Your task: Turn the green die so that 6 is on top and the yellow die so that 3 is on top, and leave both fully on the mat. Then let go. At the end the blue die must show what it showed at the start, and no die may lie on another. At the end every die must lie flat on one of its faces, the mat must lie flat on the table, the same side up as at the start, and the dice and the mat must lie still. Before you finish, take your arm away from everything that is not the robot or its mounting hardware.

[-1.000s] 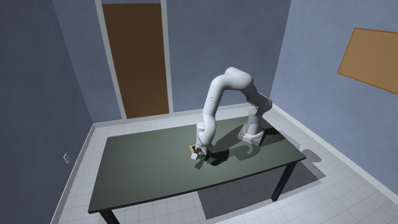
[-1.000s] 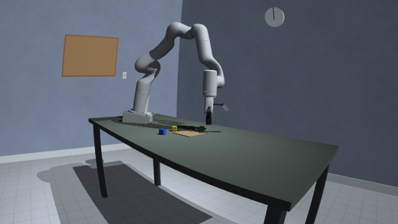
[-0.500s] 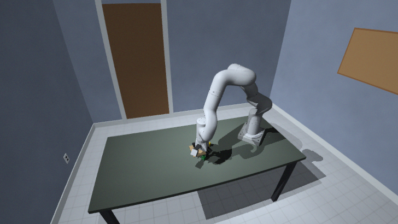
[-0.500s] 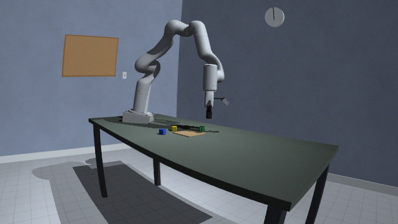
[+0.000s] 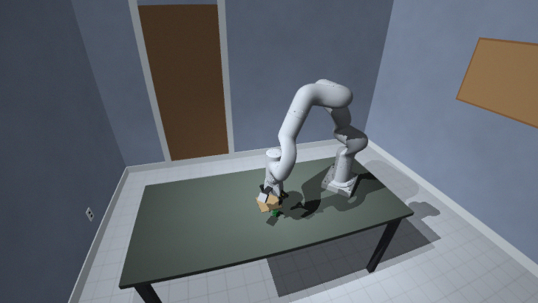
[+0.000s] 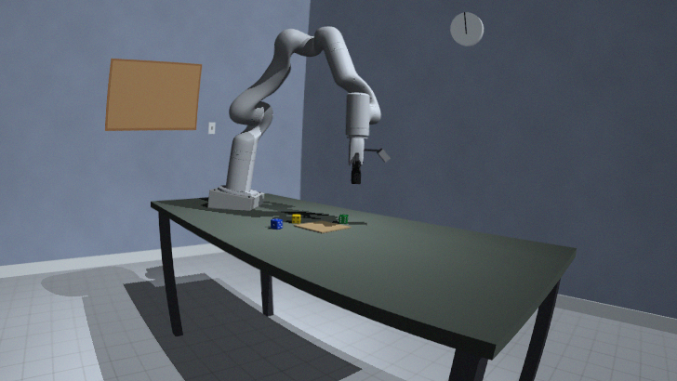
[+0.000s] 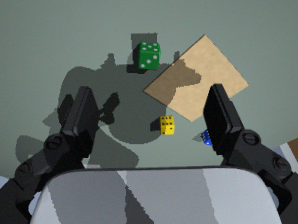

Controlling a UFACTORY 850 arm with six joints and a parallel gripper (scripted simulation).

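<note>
Now: hand 3 cm past the green die, 2 cm to the left of it and 14 cm above it. From my hand the other things lie so: tan mat (4 cm behind, 13 cm to the right, 16 cm below); then yellow die (15 cm behind, 14 cm to the right, 14 cm below); then blue die (13 cm behind, 27 cm to the right, 14 cm below).
</note>
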